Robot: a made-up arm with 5 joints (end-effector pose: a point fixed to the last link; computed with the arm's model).
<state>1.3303 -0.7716 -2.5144 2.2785 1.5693</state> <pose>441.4 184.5 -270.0 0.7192 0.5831 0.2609 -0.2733</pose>
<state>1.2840 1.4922 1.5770 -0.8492 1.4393</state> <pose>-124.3 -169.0 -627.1 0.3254 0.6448 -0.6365 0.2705</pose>
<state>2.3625 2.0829 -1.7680 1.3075 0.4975</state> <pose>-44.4 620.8 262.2 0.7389 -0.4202 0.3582 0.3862</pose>
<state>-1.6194 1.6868 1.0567 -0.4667 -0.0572</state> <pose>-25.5 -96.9 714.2 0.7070 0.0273 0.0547 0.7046</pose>
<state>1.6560 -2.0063 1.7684 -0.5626 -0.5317</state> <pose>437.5 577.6 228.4 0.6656 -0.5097 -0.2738 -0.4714</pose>
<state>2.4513 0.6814 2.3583 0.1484 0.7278</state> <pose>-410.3 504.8 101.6 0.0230 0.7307 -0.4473 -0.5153</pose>
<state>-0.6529 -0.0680 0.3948 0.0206 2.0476</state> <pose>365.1 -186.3 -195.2 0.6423 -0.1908 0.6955 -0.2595</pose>
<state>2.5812 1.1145 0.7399 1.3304 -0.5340</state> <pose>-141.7 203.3 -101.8 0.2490 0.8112 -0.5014 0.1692</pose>
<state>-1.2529 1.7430 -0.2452 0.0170 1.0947</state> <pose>-144.3 -167.4 -196.3 0.1244 -0.6829 0.6766 0.2458</pose>
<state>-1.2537 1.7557 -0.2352 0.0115 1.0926</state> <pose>-148.4 -162.4 -190.2 0.1255 -0.6806 0.6750 0.2559</pose>
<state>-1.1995 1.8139 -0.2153 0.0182 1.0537</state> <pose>-166.2 -139.7 -173.6 0.1401 -0.6684 0.6608 0.3114</pose>
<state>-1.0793 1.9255 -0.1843 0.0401 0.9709</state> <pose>-195.4 -105.7 -136.8 0.1678 -0.6389 0.6244 0.4169</pose>
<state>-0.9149 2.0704 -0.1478 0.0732 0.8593</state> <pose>-222.5 -83.4 -80.0 0.1974 -0.5901 0.5612 0.5458</pose>
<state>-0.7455 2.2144 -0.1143 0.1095 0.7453</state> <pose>-235.8 -87.3 -22.2 0.2168 -0.5321 0.4822 0.6613</pose>
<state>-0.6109 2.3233 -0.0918 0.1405 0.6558</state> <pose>-236.5 -106.6 15.2 0.2241 -0.4839 0.4121 0.7387</pose>
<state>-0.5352 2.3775 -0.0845 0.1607 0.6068</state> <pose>-234.2 -120.9 28.3 0.2260 -0.4596 0.3720 0.7742</pose>
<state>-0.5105 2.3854 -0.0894 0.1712 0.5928</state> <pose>-234.4 -123.6 25.9 0.2280 -0.4570 0.3614 0.7801</pose>
